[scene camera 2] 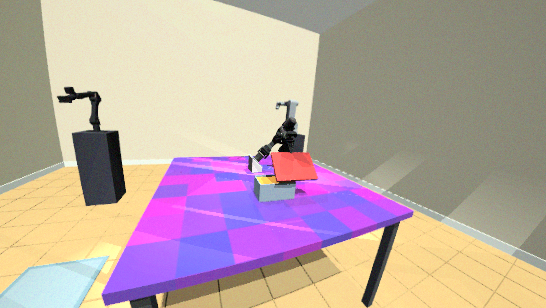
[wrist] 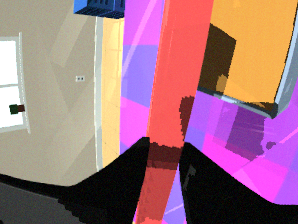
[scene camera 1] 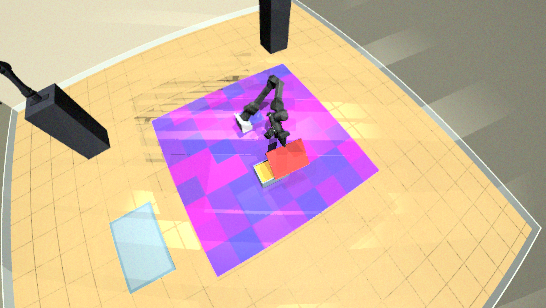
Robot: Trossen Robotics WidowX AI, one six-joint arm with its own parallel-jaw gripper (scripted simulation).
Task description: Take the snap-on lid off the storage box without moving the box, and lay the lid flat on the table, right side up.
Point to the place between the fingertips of my gripper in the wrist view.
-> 164, 146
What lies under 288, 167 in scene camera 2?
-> A red lid.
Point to a red lid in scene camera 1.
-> At 283, 160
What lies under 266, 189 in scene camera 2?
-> A grey storage box.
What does my gripper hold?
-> A red lid.
